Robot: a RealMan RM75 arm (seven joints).
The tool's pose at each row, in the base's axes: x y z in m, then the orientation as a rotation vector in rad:
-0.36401, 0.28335, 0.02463, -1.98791, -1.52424, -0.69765
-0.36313, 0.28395, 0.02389, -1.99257, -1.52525, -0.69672
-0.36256, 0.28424, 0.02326, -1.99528, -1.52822, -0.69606
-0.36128, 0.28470, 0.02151, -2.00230, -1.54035, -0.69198
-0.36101, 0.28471, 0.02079, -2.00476, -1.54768, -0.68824
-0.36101, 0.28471, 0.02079, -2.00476, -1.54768, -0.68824
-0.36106, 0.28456, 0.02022, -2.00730, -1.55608, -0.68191
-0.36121, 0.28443, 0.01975, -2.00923, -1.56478, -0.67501
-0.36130, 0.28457, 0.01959, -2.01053, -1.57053, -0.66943
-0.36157, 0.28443, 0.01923, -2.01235, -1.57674, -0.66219
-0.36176, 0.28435, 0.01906, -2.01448, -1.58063, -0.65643
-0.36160, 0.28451, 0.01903, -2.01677, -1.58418, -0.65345
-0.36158, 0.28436, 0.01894, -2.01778, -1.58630, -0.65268
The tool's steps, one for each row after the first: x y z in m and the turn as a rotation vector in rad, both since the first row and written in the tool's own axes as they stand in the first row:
0.00011, 0.00080, 0.00102, -0.00274, -0.00344, 0.00074
0.00001, 0.00135, 0.00172, -0.00466, -0.00661, -0.00040
-0.00057, 0.00267, 0.00340, -0.00903, -0.01792, -0.00572
-0.00099, 0.00300, 0.00395, -0.00977, -0.02431, -0.00906
-0.00099, 0.00300, 0.00395, -0.00977, -0.02431, -0.00906
-0.00150, 0.00305, 0.00425, -0.00928, -0.03233, -0.01244
-0.00194, 0.00298, 0.00449, -0.00814, -0.04041, -0.01604
-0.00198, 0.00288, 0.00470, -0.00683, -0.04620, -0.01815
-0.00238, 0.00268, 0.00484, -0.00504, -0.05320, -0.02003
-0.00260, 0.00253, 0.00489, -0.00389, -0.05864, -0.02066
-0.00247, 0.00265, 0.00504, -0.00438, -0.06283, -0.02171
-0.00263, 0.00272, 0.00500, -0.00501, -0.06471, -0.02268

